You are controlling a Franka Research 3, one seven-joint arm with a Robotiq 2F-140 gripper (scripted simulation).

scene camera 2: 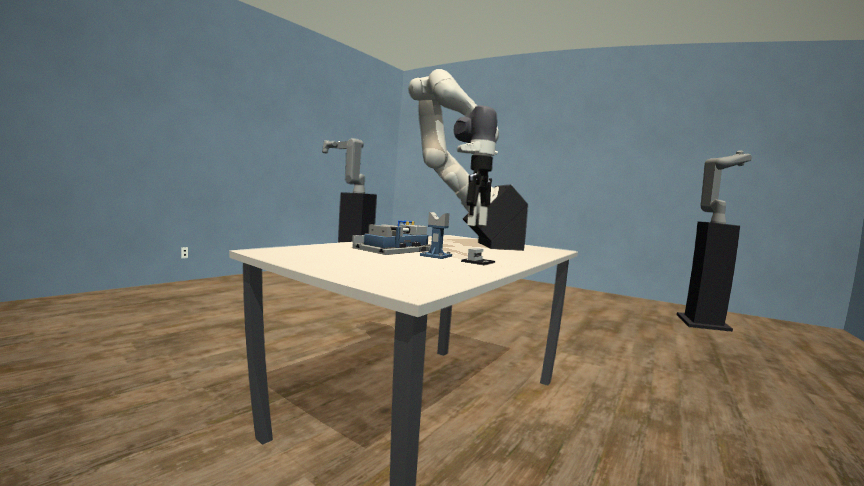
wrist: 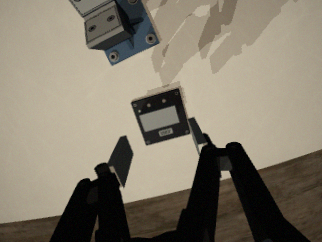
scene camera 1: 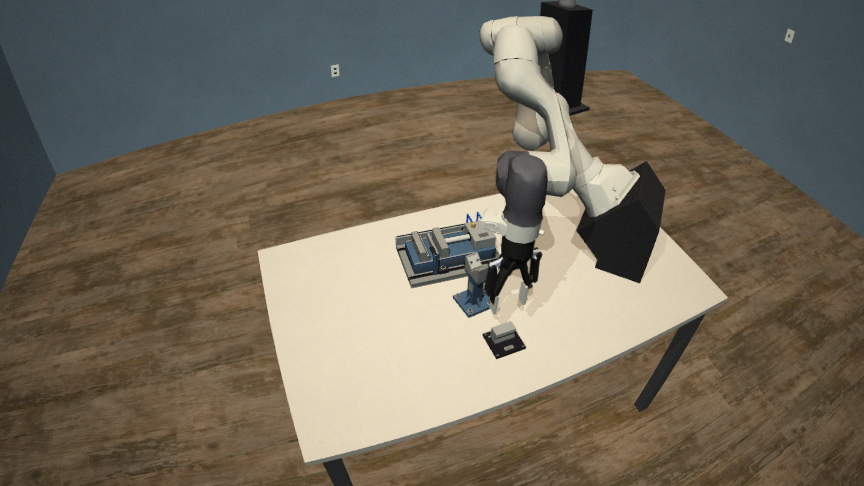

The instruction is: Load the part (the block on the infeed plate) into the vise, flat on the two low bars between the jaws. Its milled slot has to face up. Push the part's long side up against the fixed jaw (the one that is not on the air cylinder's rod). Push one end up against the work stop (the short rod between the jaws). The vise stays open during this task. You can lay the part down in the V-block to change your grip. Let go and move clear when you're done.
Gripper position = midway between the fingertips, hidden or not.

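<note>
From scene camera 1 I can see my gripper (scene camera 1: 507,305), and scene camera 2 gives me the gripper again (scene camera 2: 477,225). The wrist view shows me a grey block (wrist: 164,114), with my gripper visible there as well (wrist: 159,136).
</note>
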